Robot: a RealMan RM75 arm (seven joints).
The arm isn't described. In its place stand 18 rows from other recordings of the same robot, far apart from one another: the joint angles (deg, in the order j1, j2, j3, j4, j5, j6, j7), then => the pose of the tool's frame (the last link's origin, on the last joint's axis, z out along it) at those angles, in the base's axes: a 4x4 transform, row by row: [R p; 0 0 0 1], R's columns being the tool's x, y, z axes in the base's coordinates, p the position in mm.
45.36 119.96 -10.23 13.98 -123.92 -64.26 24.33 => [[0.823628 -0.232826 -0.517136 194.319], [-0.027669 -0.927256 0.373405 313.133], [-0.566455 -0.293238 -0.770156 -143.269], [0 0 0 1]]
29.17 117.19 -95.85 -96.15 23.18 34.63 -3.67 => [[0.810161 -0.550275 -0.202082 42.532], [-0.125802 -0.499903 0.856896 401.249], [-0.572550 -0.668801 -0.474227 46.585], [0 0 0 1]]
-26.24 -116.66 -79.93 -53.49 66.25 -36.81 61.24 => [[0.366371 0.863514 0.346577 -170.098], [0.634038 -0.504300 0.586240 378.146], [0.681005 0.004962 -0.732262 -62.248], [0 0 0 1]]
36.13 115.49 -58.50 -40.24 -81.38 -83.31 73.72 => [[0.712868 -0.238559 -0.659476 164.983], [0.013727 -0.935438 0.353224 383.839], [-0.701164 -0.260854 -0.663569 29.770], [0 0 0 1]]
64.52 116.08 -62.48 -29.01 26.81 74.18 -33.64 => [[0.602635 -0.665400 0.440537 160.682], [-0.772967 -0.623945 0.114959 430.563], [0.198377 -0.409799 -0.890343 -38.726], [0 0 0 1]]
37.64 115.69 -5.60 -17.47 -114.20 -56.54 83.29 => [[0.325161 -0.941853 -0.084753 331.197], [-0.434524 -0.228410 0.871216 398.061], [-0.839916 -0.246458 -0.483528 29.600], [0 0 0 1]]
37.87 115.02 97.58 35.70 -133.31 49.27 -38.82 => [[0.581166 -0.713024 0.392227 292.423], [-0.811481 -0.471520 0.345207 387.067], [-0.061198 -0.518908 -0.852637 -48.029], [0 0 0 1]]
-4.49 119.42 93.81 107.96 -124.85 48.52 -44.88 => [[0.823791 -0.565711 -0.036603 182.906], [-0.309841 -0.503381 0.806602 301.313], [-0.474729 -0.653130 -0.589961 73.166], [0 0 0 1]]
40.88 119.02 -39.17 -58.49 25.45 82.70 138.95 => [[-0.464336 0.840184 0.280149 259.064], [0.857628 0.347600 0.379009 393.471], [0.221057 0.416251 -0.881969 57.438], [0 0 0 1]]
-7.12 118.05 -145.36 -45.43 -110.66 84.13 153.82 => [[0.750595 -0.655188 0.085646 318.688], [0.149430 0.294572 0.943874 183.348], [-0.643644 -0.695669 0.319009 -11.872], [0 0 0 1]]
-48.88 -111.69 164.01 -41.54 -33.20 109.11 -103.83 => [[0.427754 0.734906 0.526251 -238.144], [0.551421 -0.673481 0.492299 372.162], [0.716213 0.079602 -0.693327 112.348], [0 0 0 1]]
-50.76 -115.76 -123.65 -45.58 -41.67 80.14 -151.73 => [[0.447295 0.884868 -0.130137 -174.469], [0.883782 -0.414948 0.216213 419.184], [0.137320 -0.211724 -0.967634 0.876], [0 0 0 1]]
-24.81 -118.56 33.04 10.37 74.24 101.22 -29.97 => [[0.516419 0.470358 0.715594 -270.842], [-0.348714 -0.647714 0.677396 293.090], [0.782119 -0.599357 -0.170472 22.639], [0 0 0 1]]
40.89 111.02 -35.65 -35.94 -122.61 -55.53 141.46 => [[0.082791 -0.996032 0.032654 285.463], [-0.656732 -0.029884 0.753532 446.654], [-0.749566 -0.083830 -0.656600 86.631], [0 0 0 1]]
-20.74 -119.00 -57.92 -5.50 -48.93 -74.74 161.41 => [[0.571990 0.818876 0.047648 -362.623], [-0.139190 0.039651 0.989472 300.631], [0.808365 -0.572600 0.136659 25.377], [0 0 0 1]]
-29.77 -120.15 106.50 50.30 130.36 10.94 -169.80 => [[0.555272 0.826158 -0.095581 -209.673], [0.581261 -0.303316 0.755073 399.267], [0.594819 -0.474828 -0.648636 -88.539], [0 0 0 1]]
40.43 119.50 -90.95 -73.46 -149.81 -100.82 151.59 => [[0.638450 -0.482036 0.600019 163.827], [-0.569237 -0.820436 -0.053416 322.700], [0.518026 -0.307449 -0.798200 -32.845], [0 0 0 1]]
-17.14 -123.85 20.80 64.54 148.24 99.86 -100.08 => [[0.546031 0.831933 -0.098681 -363.522], [0.802556 -0.485652 0.346477 228.082], [0.240321 -0.268384 -0.932853 60.491], [0 0 0 1]]
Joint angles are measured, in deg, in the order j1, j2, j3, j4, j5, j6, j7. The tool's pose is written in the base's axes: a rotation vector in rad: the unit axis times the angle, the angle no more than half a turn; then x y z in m. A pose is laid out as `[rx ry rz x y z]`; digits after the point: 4 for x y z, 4 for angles.
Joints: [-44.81 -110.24 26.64 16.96 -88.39 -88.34 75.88]
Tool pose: [-2.2448 -1.1897 -1.5485 -0.1954 0.4124 0.0693]
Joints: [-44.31 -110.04 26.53 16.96 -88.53 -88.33 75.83]
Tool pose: [-2.2318 -1.1947 -1.5474 -0.1994 0.4114 0.0714]
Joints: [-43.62 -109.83 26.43 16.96 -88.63 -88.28 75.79]
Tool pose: [-2.2160 -1.2028 -1.5434 -0.2048 0.4096 0.0734]
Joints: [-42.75 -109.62 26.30 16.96 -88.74 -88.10 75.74]
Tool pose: [-2.1945 -1.2147 -1.5373 -0.2118 0.4074 0.0755]
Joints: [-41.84 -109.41 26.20 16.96 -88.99 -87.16 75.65]
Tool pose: [-2.1593 -1.2325 -1.5242 -0.2201 0.4064 0.0778]
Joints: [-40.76 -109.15 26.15 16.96 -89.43 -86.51 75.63]
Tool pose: [-2.1242 -1.2470 -1.5149 -0.2292 0.4042 0.0809]
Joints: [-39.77 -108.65 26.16 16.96 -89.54 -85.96 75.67]
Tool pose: [-2.0983 -1.2563 -1.4963 -0.2381 0.4021 0.0849]
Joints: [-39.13 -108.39 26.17 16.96 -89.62 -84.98 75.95]
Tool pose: [-2.0738 -1.2619 -1.4758 -0.2449 0.4016 0.0870]
